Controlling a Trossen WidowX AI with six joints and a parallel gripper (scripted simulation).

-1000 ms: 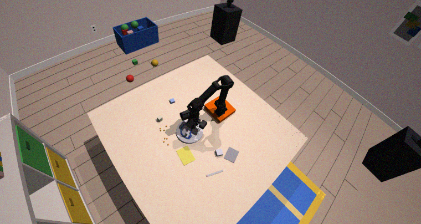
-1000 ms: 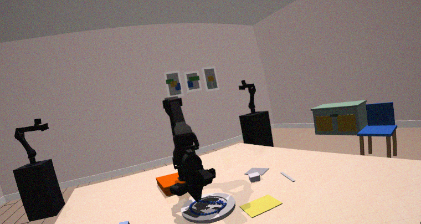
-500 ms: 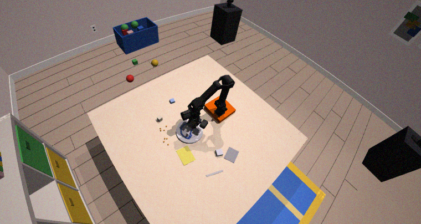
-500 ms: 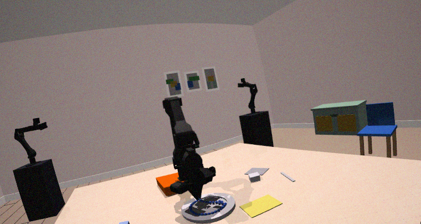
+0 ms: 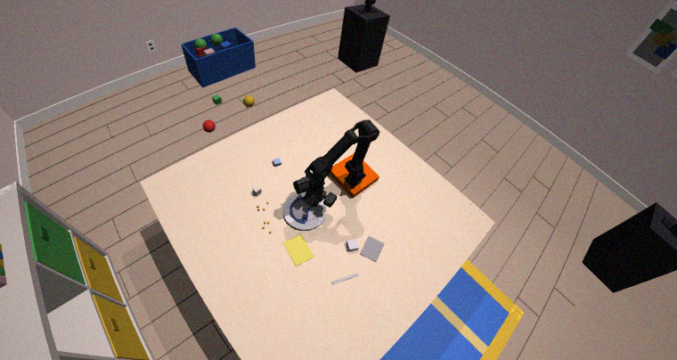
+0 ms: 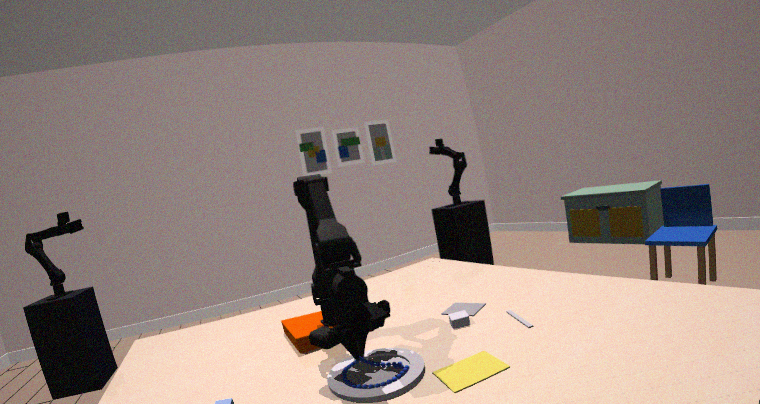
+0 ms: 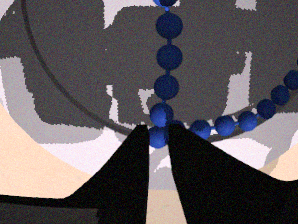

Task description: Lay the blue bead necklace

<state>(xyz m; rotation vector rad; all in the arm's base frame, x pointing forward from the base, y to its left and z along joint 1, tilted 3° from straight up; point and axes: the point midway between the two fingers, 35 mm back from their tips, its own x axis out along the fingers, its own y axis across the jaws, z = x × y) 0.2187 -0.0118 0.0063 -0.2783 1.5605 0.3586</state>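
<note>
The round bead board is 6 cm ahead of my gripper tip, 1 cm to the left of it and 1 cm below it. Also, from my gripper tip: yellow sheet (19 cm ahead, 15 cm to the left, 2 cm below); small grey block (1 cm behind, 27 cm to the left); pale cube (20 cm ahead, 20 cm to the right).
</note>
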